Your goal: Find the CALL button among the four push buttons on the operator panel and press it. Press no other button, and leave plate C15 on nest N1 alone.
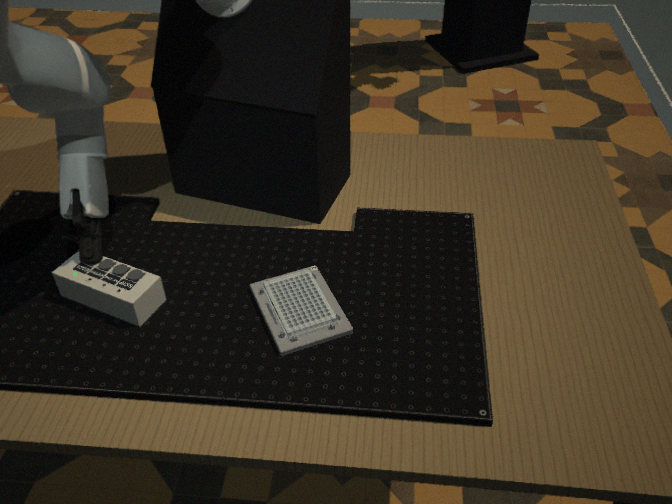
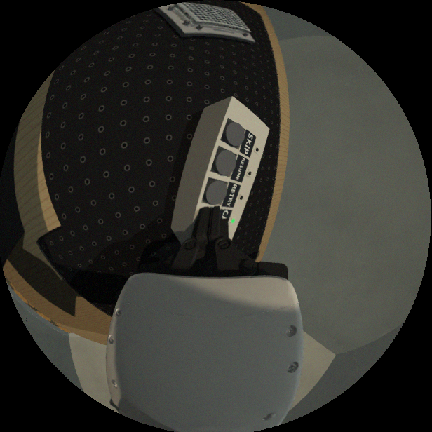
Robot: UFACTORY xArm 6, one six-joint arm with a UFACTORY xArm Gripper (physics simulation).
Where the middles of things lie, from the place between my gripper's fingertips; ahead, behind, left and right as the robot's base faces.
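My gripper is 40 mm short of the operator panel point(image 1: 133, 302) and 20 mm to the right of it, 30 mm above it. Counting from my hand, I find nest N1 point(image 1: 284, 347) 300 mm to the left and 180 mm ahead, and 50 mm below. Plate C15 point(image 1: 301, 308) is likewise 300 mm to the left of my hand and 180 mm ahead of it, but 40 mm below it.
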